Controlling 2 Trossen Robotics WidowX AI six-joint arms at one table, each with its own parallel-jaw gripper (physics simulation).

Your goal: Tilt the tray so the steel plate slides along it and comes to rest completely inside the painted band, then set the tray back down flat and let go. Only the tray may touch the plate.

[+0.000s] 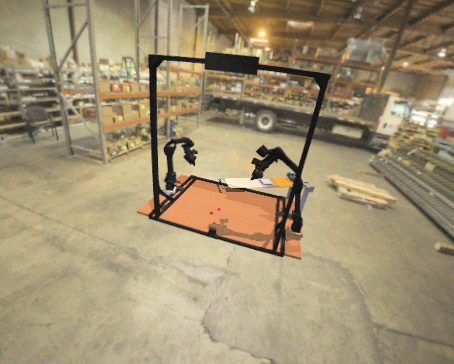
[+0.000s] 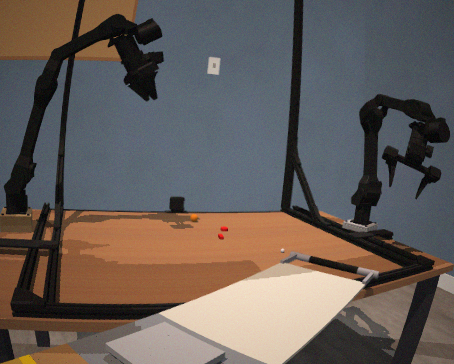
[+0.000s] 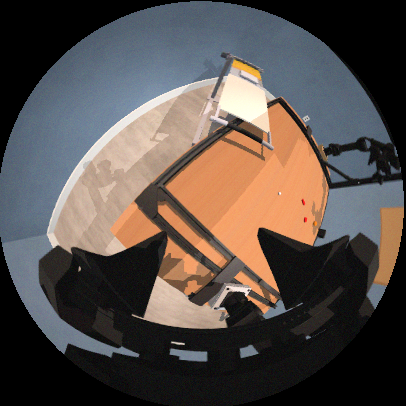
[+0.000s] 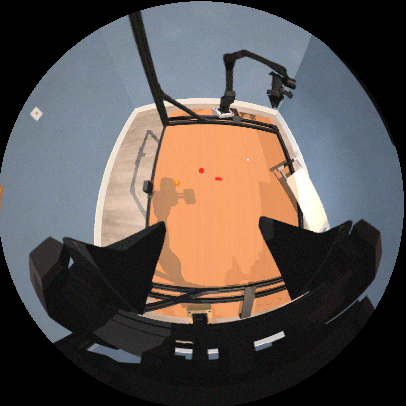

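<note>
The tray (image 1: 239, 183) (image 2: 265, 310) (image 3: 242, 102) (image 4: 307, 197) is a long cream board with a grey stretch and an orange-yellow painted band (image 1: 283, 183) (image 3: 245, 67) toward its far end. It sits at the table's edge and reaches beyond it. The light grey steel plate (image 1: 265, 182) (image 2: 165, 346) (image 3: 248, 76) lies flat on the grey stretch, between the cream part and the band. My left gripper (image 1: 193, 163) (image 2: 404, 192) (image 3: 212, 234) is open and empty, high and away from the tray. My right gripper (image 2: 151, 98) (image 4: 213, 224) is open and empty, raised above the table, apart from the tray.
A black handle bar (image 2: 335, 264) with grey brackets crosses the tray's near end, over the table. Two red pieces (image 2: 224, 228) (image 2: 220, 236), an orange ball (image 2: 194, 217) and a small white ball (image 2: 282, 250) lie on the table. A black frame (image 2: 295, 100) borders the table and rises above it.
</note>
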